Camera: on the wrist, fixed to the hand. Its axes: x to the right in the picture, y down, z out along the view.
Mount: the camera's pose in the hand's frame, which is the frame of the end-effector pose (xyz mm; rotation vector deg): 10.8 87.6 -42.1 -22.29 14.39 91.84
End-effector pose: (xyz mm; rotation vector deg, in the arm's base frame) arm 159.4 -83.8 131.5 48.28 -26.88 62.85
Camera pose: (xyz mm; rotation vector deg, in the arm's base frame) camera 81.2 -26.7 144.8 -12.35 -66.26 137.25
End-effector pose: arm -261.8 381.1 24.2 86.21 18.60 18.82
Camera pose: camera -270.0 427.4 110.0 59.02 -46.41 98.64
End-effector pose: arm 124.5 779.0 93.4 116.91 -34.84 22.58
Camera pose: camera 82.6 774.1 181.6 41.65 -107.85 72.21
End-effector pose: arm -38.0 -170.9 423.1 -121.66 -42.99 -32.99
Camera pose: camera 23.0 -245.8 407.7 -123.26 72.57 -2.20
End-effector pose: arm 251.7 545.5 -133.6 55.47 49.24 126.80
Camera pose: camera 191.6 484.1 -86.8 -48.54 22.47 -125.55
